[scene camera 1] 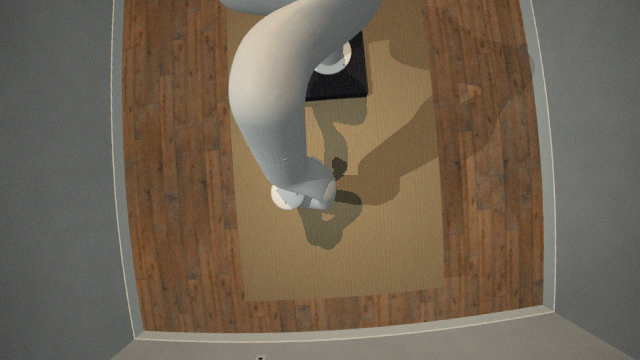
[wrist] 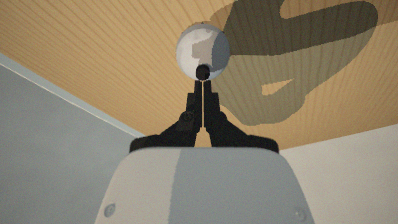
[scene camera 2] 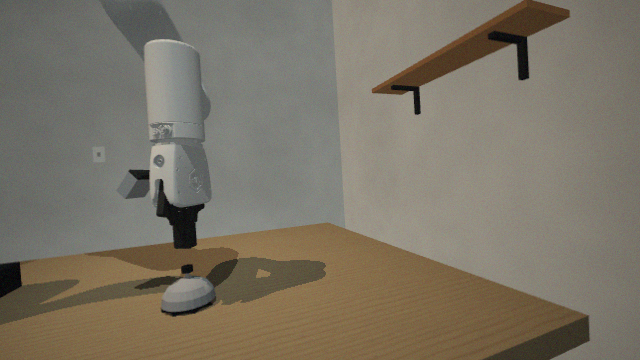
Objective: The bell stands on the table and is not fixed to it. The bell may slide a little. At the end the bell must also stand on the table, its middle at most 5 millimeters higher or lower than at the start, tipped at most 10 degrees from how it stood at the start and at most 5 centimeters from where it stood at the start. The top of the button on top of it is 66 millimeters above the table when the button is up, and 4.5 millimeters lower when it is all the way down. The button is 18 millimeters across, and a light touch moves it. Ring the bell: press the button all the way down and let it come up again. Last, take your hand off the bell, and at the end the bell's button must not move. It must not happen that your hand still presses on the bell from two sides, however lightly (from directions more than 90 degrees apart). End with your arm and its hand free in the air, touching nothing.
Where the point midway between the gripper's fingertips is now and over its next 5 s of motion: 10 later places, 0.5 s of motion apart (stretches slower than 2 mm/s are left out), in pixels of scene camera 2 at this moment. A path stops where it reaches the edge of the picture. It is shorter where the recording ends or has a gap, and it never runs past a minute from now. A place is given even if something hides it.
The gripper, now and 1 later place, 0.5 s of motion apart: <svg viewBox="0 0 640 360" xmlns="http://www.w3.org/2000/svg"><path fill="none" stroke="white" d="M185 247L184 231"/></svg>
